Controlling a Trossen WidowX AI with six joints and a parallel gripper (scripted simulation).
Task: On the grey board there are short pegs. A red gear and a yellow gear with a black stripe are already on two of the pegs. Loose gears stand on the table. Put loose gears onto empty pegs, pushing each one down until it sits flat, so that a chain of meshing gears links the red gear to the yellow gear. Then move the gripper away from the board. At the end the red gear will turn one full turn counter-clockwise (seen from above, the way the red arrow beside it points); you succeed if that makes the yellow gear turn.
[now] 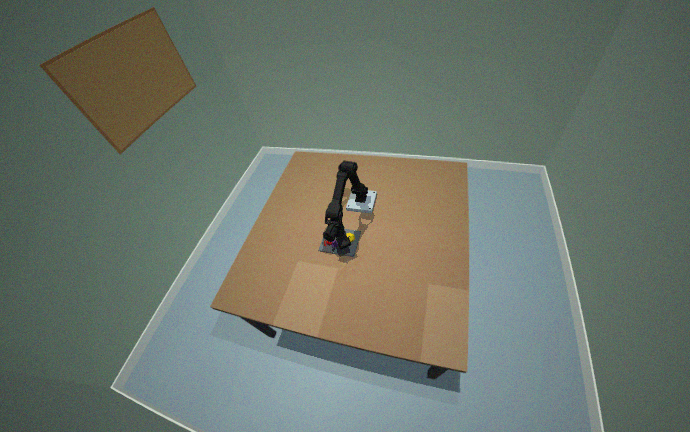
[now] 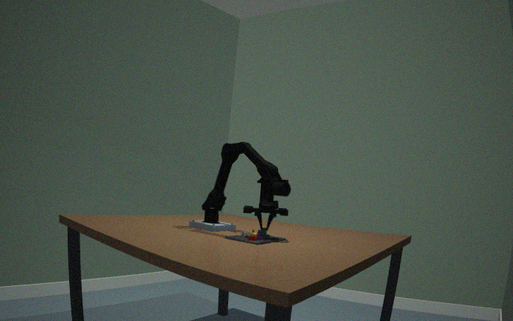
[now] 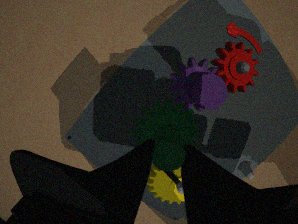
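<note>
Now: gripper tip 1 cm above the green gear. From my gripper tip the other things lie so: yellow gear (5 cm behind, 3 cm to the left, 2 cm below); then red gear (8 cm to the right, 3 cm below); then purple gear (1 cm ahead, 4 cm to the right, 2 cm below).
</note>
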